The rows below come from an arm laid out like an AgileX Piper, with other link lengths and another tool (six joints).
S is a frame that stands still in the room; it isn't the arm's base.
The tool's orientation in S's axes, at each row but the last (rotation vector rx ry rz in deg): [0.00 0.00 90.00]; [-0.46 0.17 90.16]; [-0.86 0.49 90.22]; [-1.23 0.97 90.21]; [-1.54 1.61 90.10]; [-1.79 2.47 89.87]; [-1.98 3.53 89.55]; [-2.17 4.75 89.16]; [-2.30 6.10 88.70]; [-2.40 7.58 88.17]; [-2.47 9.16 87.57]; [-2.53 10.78 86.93]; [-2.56 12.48 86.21]
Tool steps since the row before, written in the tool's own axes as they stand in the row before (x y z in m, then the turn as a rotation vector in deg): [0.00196 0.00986 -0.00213 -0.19 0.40 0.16]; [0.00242 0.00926 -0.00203 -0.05 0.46 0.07]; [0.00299 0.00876 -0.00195 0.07 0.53 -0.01]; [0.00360 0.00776 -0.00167 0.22 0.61 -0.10]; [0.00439 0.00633 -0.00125 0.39 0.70 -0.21]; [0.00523 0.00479 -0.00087 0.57 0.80 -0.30]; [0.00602 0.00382 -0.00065 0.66 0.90 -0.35]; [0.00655 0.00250 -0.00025 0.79 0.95 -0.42]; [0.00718 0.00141 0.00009 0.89 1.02 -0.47]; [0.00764 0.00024 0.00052 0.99 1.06 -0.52]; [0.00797 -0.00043 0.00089 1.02 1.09 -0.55]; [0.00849 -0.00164 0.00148 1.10 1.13 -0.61]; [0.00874 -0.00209 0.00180 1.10 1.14 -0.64]
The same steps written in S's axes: [-0.00986 0.00196 -0.00213 -0.40 -0.19 0.16]; [-0.00926 0.00238 -0.00208 -0.46 -0.05 0.07]; [-0.00876 0.00293 -0.00203 -0.53 0.07 -0.01]; [-0.00777 0.00353 -0.00178 -0.61 0.22 -0.11]; [-0.00634 0.00433 -0.00140 -0.70 0.38 -0.22]; [-0.00479 0.00519 -0.00108 -0.80 0.56 -0.32]; [-0.00379 0.00600 -0.00095 -0.90 0.64 -0.37]; [-0.00242 0.00655 -0.00068 -0.95 0.77 -0.45]; [-0.00127 0.00719 -0.00053 -1.02 0.87 -0.51]; [-0.00001 0.00765 -0.00033 -1.06 0.96 -0.57]; [0.00077 0.00799 -0.00019 -1.09 0.99 -0.60]; [0.00213 0.00851 0.00004 -1.14 1.06 -0.67]; [0.00272 0.00875 0.00005 -1.15 1.06 -0.69]
